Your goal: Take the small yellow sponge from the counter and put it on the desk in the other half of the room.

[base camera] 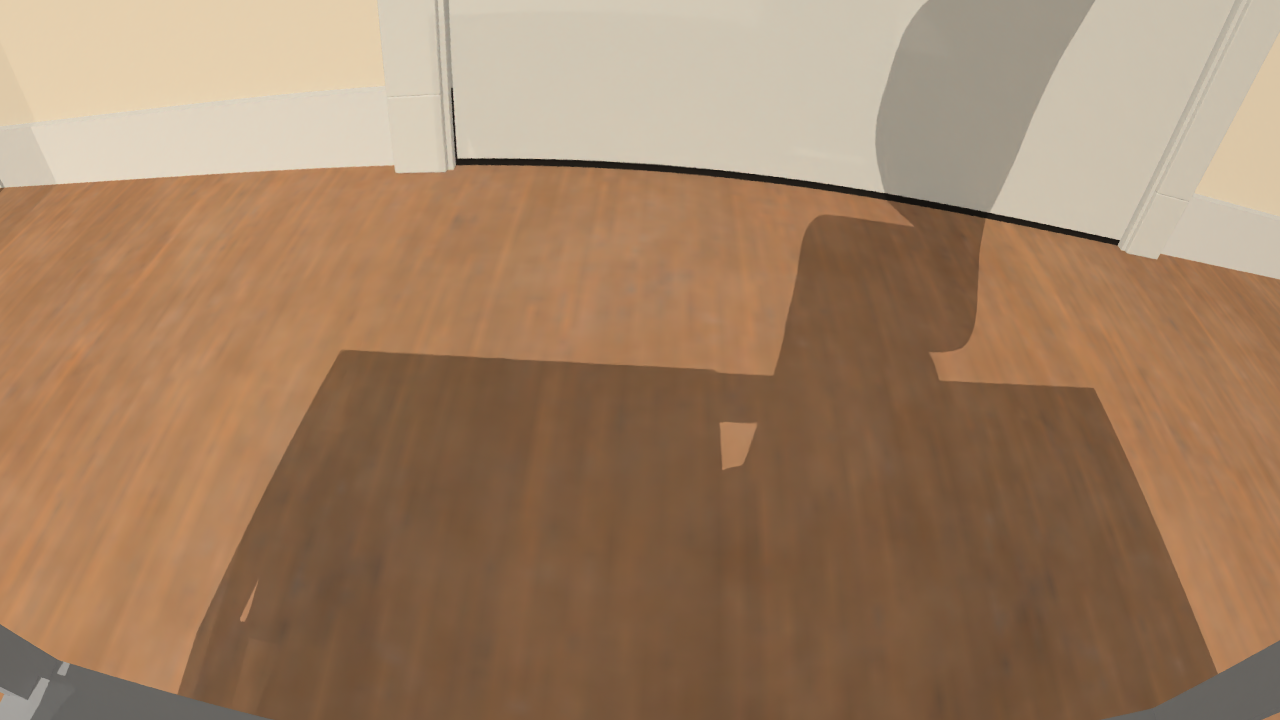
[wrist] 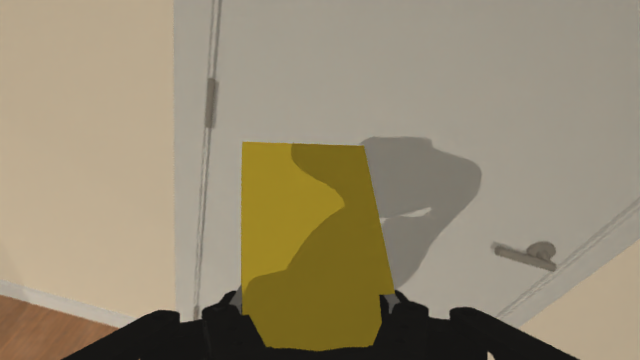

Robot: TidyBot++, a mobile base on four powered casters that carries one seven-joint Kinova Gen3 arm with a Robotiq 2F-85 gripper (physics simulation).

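Frame: origin at the arm's base, x ahead, y left, z up, level; metres.
Seen in the pictures: gripper, fingertip midpoint: (wrist: 313, 300).
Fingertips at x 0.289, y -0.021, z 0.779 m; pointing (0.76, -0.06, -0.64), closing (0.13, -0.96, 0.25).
Observation:
Pixels of each thing's top centre, then the offset from my fingertips to it. "spot": a spot on its surface instead. Level surfaces: height alone.
- yellow sponge, middle of its top: (wrist: 331, 194) 0.009 m left, 0.012 m ahead, 0.058 m up
- handle, surface spot: (wrist: 525, 257) spot: 0.448 m right, 0.354 m ahead, 0.244 m down
- Wooden floor, its level: 1.176 m down
The yellow sponge (wrist: 310, 235) is between the two black fingers in the wrist view, its long part sticking out ahead of them, with a shadow across part of its face. My gripper (wrist: 313, 300) is shut on the sponge and holds it up in front of a door. The gripper does not show in the base camera view. Neither the counter nor the desk shows in these views.
A closed grey-white door (base camera: 671, 80) (wrist: 425, 75) stands ahead, with a handle (wrist: 525, 257) at the right in the wrist view. Cream walls (base camera: 179, 53) (wrist: 85, 150) flank it. Wooden floor (base camera: 581, 259) lies before the base, with the robot's shadow across floor and door.

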